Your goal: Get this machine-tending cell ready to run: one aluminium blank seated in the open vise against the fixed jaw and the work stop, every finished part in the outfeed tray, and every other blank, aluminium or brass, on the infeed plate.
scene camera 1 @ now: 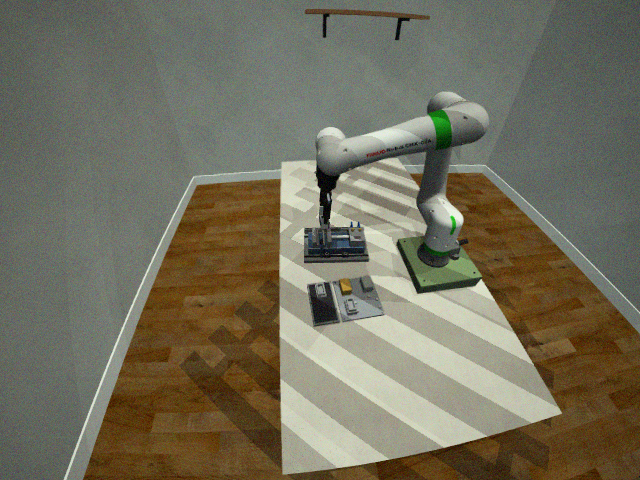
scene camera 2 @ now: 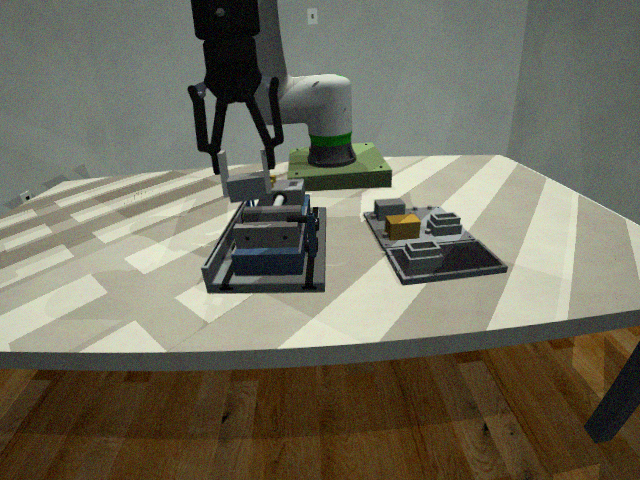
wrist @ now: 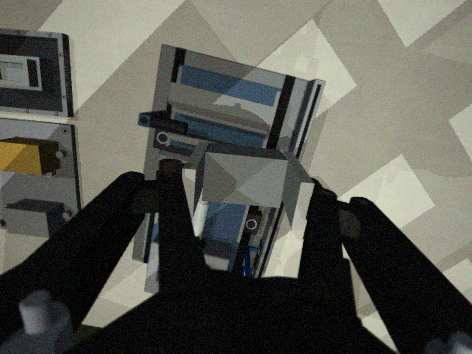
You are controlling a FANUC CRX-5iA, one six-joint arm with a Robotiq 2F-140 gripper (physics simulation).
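Frame: origin at the arm's base, x ahead, y left, z up, level; millimetres.
Seen in the pictures: gripper, fingertip midpoint: (scene camera 1: 323,223) (scene camera 2: 248,192) (wrist: 244,164); arm's base, link origin: (scene camera 1: 433,255) (scene camera 2: 331,159).
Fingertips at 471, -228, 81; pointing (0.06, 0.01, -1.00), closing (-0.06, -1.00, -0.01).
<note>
Pixels of each thing's top centre, then the offset from my fingertips to it, as dx, dy, dz. "spot": a spot on its surface instead.
- grey aluminium blank, top centre: (wrist: 243,181) (scene camera 2: 246,174) -6, +1, +29
- vise, top centre: (wrist: 205,204) (scene camera 2: 272,199) (scene camera 1: 336,232) -54, +37, -36
- work stop, surface spot: (wrist: 146,119) spot: +29, +94, -36
- brass blank, top centre: (wrist: 17,158) (scene camera 2: 402,218) (scene camera 1: 345,284) -31, +283, -91
- infeed plate, top centre: (wrist: 11,178) (scene camera 2: 415,224) (scene camera 1: 357,296) -72, +331, -127
- raised side rail, surface spot: (wrist: 307,117) spot: +37, -68, -85
My gripper (scene camera 1: 324,223) (scene camera 2: 244,169) (wrist: 244,164) is shut on a grey aluminium blank (scene camera 2: 248,187) (wrist: 245,175), held above the vise (scene camera 1: 341,250) (scene camera 2: 267,262) (wrist: 227,85). In the wrist view the blank hides part of the jaws. A post with a dark rod, apparently the work stop (scene camera 2: 311,235) (wrist: 146,119), stands at the vise's side. A finished part (scene camera 1: 320,290) (scene camera 2: 423,260) (wrist: 14,71) is in the outfeed tray (scene camera 1: 323,311) (scene camera 2: 470,256). Another finished part (scene camera 1: 351,306) (scene camera 2: 444,225), a brass blank (scene camera 1: 345,286) (scene camera 2: 403,227) (wrist: 19,156) and an aluminium blank (scene camera 1: 366,284) (scene camera 2: 390,208) (wrist: 27,219) are on the infeed plate (scene camera 1: 369,310).
The green robot base (scene camera 1: 444,276) (scene camera 2: 338,178) stands behind the vise and plate in scene camera 2. Blue nozzles (scene camera 1: 355,225) (wrist: 247,260) rise at the vise's screw end. A raised side rail (scene camera 2: 222,240) (wrist: 307,117) runs along the vise base. Small pins stand on the infeed plate.
</note>
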